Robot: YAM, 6 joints.
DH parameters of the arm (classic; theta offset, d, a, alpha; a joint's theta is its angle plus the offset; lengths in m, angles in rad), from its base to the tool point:
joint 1: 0 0.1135 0.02 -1.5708
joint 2: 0 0 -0.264 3.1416
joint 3: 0.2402 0 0.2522 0
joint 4: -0.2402 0 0.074 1.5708
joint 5: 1.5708 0 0 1.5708
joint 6: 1.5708 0.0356 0 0
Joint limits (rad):
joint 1: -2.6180..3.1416
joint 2: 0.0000..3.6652
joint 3: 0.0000..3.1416
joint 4: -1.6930..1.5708
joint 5: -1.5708..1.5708
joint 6: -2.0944..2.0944
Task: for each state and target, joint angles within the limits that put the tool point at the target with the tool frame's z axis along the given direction. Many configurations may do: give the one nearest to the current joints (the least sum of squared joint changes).
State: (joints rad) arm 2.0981 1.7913 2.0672 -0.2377 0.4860 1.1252
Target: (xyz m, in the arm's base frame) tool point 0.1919 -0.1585 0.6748 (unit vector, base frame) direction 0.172 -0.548 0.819
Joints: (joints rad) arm 2.4993 1.0741 2.7679 0.3942 -0.3423 1.1252
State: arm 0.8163 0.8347 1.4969 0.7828 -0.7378 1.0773
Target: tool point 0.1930 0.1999 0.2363 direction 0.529 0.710 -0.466
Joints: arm 0.7867 1.2687 0.7144 0.0655 -0.1271 1.0773
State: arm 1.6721 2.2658 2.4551 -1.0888 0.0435 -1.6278
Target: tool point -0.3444 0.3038 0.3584 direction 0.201 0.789 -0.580
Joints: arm 2.4765 2.3017 2.6187 -1.3722 0.8407 -1.6278
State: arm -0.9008 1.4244 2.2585 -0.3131 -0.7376 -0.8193
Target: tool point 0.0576 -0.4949 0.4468 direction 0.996 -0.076 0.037
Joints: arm -1.5259 2.3074 2.5394 0.0655 -1.4442 -0.8193
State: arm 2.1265 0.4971 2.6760 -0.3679 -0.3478 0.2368
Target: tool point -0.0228 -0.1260 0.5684 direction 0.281 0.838 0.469
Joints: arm 1.3633 0.6175 2.0643 -0.9562 0.1025 0.2368
